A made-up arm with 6 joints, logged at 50 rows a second.
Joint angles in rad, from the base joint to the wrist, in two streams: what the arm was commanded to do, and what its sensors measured. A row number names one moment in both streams.
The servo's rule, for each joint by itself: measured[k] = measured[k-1] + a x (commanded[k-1-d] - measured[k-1]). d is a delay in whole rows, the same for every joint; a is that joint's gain. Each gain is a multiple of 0.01, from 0.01 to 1. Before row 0 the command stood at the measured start. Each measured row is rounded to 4 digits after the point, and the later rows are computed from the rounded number. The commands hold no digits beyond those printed.
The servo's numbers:
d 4
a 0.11 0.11 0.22 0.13 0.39 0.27
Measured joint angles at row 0:
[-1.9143, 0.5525, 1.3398, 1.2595, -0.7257, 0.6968]
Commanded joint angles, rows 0 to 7:
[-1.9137, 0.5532, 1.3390, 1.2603, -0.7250, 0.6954]
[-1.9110, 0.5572, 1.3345, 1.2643, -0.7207, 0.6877]
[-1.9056, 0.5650, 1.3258, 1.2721, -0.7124, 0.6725]
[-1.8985, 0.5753, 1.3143, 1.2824, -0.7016, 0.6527]
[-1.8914, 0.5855, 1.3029, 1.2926, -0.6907, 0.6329]
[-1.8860, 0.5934, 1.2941, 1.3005, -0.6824, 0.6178]
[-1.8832, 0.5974, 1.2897, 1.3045, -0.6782, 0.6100]
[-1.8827, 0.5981, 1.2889, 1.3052, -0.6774, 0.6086]
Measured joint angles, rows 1 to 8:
[-1.9143, 0.5525, 1.3398, 1.2595, -0.7257, 0.6968]
[-1.9143, 0.5525, 1.3398, 1.2595, -0.7257, 0.6968]
[-1.9143, 0.5525, 1.3398, 1.2595, -0.7257, 0.6968]
[-1.9143, 0.5525, 1.3398, 1.2595, -0.7257, 0.6968]
[-1.9142, 0.5526, 1.3396, 1.2596, -0.7254, 0.6964]
[-1.9138, 0.5531, 1.3385, 1.2602, -0.7236, 0.6941]
[-1.9129, 0.5544, 1.3357, 1.2617, -0.7192, 0.6883]
[-1.9113, 0.5567, 1.3310, 1.2644, -0.7123, 0.6787]

